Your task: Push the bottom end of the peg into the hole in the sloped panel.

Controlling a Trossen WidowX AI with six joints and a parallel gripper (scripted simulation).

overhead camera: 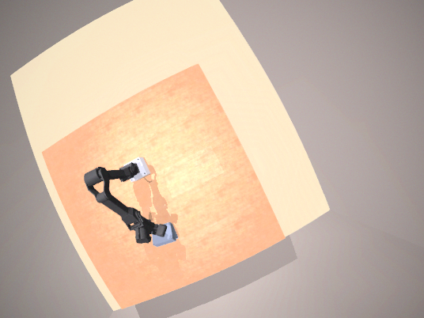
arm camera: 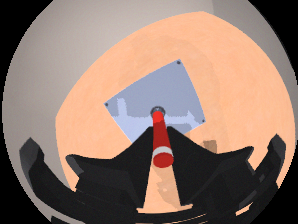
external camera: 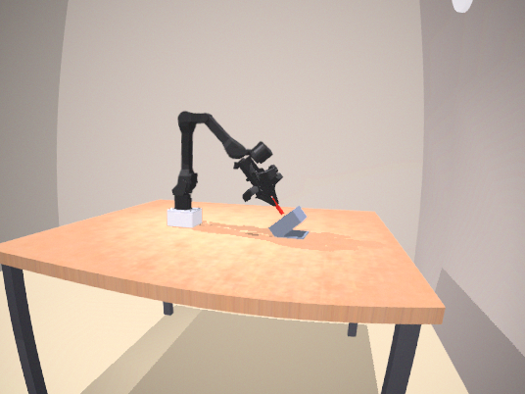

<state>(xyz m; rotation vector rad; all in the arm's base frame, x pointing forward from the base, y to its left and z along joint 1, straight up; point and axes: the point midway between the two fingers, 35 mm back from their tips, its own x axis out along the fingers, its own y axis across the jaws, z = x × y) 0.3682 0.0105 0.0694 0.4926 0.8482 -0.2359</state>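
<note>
Right now my gripper tip is 10 mm past the red peg and 10 mm below it. From my gripper tip the other things lie so: sloped panel (50 mm ahead, 60 mm below).
</note>
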